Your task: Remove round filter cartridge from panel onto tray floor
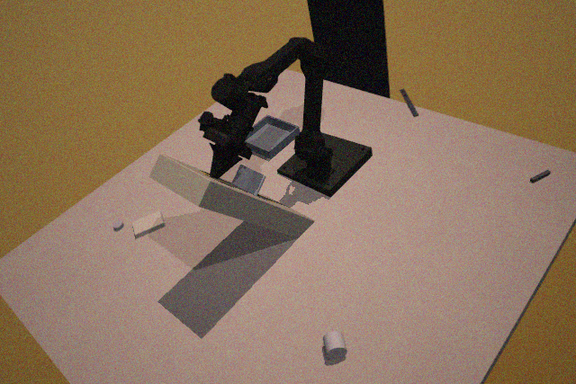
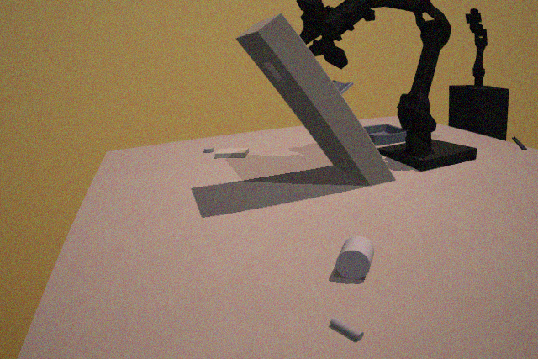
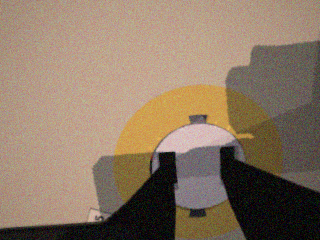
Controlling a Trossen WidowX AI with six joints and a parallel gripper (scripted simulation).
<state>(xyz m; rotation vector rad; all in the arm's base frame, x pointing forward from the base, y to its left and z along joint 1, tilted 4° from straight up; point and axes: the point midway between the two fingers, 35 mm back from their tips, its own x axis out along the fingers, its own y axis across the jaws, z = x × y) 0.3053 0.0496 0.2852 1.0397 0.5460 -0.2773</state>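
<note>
Now: the white round filter cartridge 1 cm below my gripper tip and 1 cm ahead of it. Round my gripper tip: pale block (32 cm to the right, 28 cm below, 12 cm ahead); small blue-grey plate (10 cm below, 9 cm behind, 1 cm to the right); tiny cylinder (40 cm to the right, 28 cm below, 18 cm ahead).
</note>
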